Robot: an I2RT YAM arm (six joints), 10 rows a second.
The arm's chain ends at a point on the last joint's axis. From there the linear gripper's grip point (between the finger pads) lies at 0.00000 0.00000 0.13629 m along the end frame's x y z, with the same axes.
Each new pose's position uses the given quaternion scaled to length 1; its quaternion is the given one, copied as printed.
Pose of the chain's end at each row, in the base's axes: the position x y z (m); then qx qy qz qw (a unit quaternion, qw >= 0):
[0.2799, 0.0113, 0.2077, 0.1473, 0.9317, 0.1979, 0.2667]
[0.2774, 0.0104, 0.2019, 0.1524, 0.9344, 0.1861, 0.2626]
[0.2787, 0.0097, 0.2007, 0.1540, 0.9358, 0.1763, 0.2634]
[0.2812, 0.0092, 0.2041, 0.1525, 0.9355, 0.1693, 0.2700]
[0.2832, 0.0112, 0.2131, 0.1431, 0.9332, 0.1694, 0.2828]
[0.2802, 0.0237, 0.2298, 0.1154, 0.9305, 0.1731, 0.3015]
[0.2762, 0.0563, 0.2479, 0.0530, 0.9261, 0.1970, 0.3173]
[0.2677, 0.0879, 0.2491, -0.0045, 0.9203, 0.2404, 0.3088]
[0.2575, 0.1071, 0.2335, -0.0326, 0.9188, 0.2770, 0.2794]
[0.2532, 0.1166, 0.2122, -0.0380, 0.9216, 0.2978, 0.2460]
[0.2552, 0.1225, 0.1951, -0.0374, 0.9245, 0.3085, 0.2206]
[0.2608, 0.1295, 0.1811, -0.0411, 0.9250, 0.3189, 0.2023]
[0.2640, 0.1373, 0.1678, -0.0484, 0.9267, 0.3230, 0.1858]
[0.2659, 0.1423, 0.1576, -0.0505, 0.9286, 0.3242, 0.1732]
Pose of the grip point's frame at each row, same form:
[0.3556, 0.0508, 0.1015, 0.1473, 0.9317, 0.1979, 0.2667]
[0.3520, 0.0469, 0.0938, 0.1524, 0.9344, 0.1861, 0.2626]
[0.3533, 0.0436, 0.0918, 0.1540, 0.9358, 0.1763, 0.2634]
[0.3571, 0.0411, 0.0955, 0.1525, 0.9355, 0.1693, 0.2700]
[0.3617, 0.0433, 0.1064, 0.1431, 0.9332, 0.1694, 0.2828]
[0.3621, 0.0581, 0.1265, 0.1154, 0.9305, 0.1731, 0.3015]
[0.3591, 0.1014, 0.1496, 0.0530, 0.9261, 0.1970, 0.3173]
[0.3449, 0.1486, 0.1546, -0.0045, 0.9203, 0.2404, 0.3088]
[0.3250, 0.1790, 0.1394, -0.0326, 0.9188, 0.2770, 0.2794]
[0.3119, 0.1940, 0.1166, -0.0380, 0.9216, 0.2978, 0.2460]
[0.3076, 0.2025, 0.0980, -0.0374, 0.9245, 0.3085, 0.2206]
[0.3082, 0.2122, 0.0837, -0.0411, 0.9250, 0.3189, 0.2023]
[0.3067, 0.2213, 0.0694, -0.0484, 0.9267, 0.3230, 0.1858]
[0.3053, 0.2267, 0.0581, -0.0505, 0.9286, 0.3242, 0.1732]

